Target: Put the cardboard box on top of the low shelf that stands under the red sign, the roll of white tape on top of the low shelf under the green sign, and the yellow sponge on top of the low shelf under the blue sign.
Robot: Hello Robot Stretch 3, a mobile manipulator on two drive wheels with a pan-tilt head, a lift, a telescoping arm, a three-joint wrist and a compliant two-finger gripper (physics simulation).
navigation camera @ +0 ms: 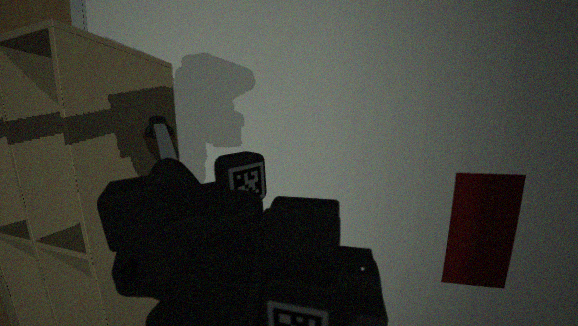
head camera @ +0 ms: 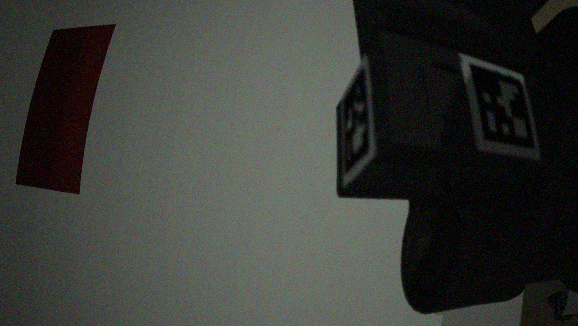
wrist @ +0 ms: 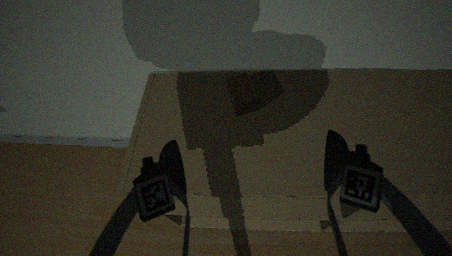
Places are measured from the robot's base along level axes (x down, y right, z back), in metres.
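Pixels of known places: gripper, fingertip midpoint: (wrist: pixel 251 155).
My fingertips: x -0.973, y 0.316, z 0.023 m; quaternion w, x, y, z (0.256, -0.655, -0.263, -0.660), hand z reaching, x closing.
Observation:
Behind a point stands the place of what it marks.
The red sign (head camera: pixel 65 110) {x -1.727, y 0.760, z 0.326 m} (navigation camera: pixel 484 230) {x -1.757, y 0.759, z 0.340 m} is on the pale wall. The low shelf (head camera: pixel 535 305) {x -0.610, y 0.706, z -0.088 m} (navigation camera: pixel 90 75) {x -0.610, y 0.466, z -0.171 m} (wrist: pixel 390 115) {x -0.610, y 0.568, z 0.395 m} stands against this wall; its light wooden top fills much of the wrist view. A dark brown four-sided shape, apparently the cardboard box (wrist: pixel 255 92) {x -0.660, y 0.626, z 0.051 m}, lies on the shelf top near the wall, within the arm's shadow. My gripper (wrist: pixel 251 155) {x -0.973, y 0.316, z 0.023 m} is open, its fingers wide apart over the shelf top with nothing between them, on the near side of the box. The tape, the sponge and the green and blue signs do not show.
The dark wrist and arm (head camera: pixel 450 200) {x -1.257, y 0.132, z 0.032 m} (navigation camera: pixel 225 240) {x -1.200, y 0.126, z 0.016 m} cover much of the head and navigation views. Their shadow falls on the wall (navigation camera: pixel 350 100) {x -1.299, y 0.798, z -0.094 m} and the shelf top. Wooden floor (wrist: pixel 50 200) {x 0.000, y 0.536, z -1.019 m} shows left of the shelf in the wrist view. The light is dim.

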